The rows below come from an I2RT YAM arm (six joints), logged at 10 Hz.
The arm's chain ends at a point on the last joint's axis. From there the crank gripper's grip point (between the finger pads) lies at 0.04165 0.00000 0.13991 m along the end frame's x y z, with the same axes.
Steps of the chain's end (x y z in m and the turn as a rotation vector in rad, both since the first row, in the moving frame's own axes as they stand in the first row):
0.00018, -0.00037, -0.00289, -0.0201, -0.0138, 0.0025
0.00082, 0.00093, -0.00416, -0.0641, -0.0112, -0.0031
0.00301, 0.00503, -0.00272, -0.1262, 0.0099, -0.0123
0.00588, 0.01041, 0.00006, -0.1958, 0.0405, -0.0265
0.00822, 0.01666, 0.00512, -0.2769, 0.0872, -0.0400
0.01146, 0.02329, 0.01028, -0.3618, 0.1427, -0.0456
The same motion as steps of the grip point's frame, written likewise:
-0.00176, 0.00255, -0.00236, -0.0201, -0.0138, 0.0025
-0.00073, 0.00978, -0.00399, -0.0641, -0.0112, -0.0031
0.00449, 0.02209, -0.00422, -0.1262, 0.0099, -0.0123
0.01182, 0.03628, -0.00429, -0.1958, 0.0405, -0.0265
0.02083, 0.05247, -0.00408, -0.2769, 0.0872, -0.0400
0.03160, 0.06926, -0.00562, -0.3618, 0.1427, -0.0456

